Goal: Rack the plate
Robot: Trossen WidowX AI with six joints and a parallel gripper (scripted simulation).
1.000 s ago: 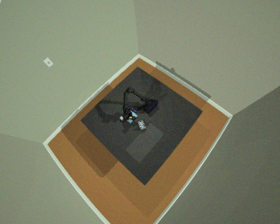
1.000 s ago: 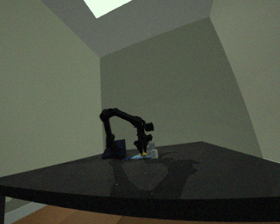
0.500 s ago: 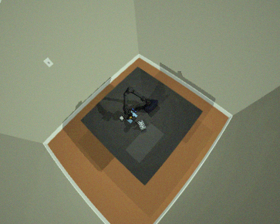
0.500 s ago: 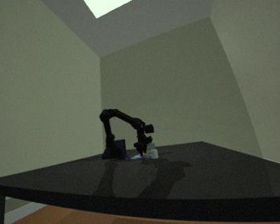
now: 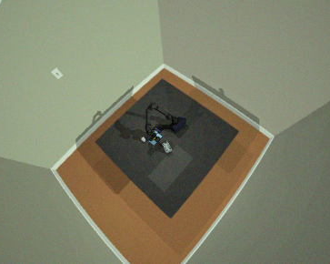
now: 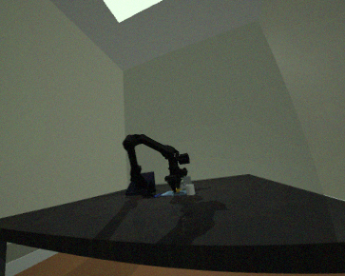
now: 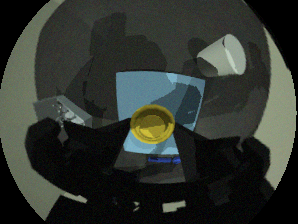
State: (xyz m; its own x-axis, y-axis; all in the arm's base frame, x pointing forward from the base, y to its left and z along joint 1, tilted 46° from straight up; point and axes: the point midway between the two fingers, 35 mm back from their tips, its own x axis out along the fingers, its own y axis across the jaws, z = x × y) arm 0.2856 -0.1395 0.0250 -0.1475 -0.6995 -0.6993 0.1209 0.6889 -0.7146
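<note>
The light blue mat is 10 mm to the right of my gripper tip and 10 mm below it. The rest, counted from my gripper tip: white cup 90 mm ahead, 90 mm to the right, 20 mm above; then yellow plate 10 mm above; then dish rack 10 mm ahead, 190 mm to the left, 10 mm above.
</note>
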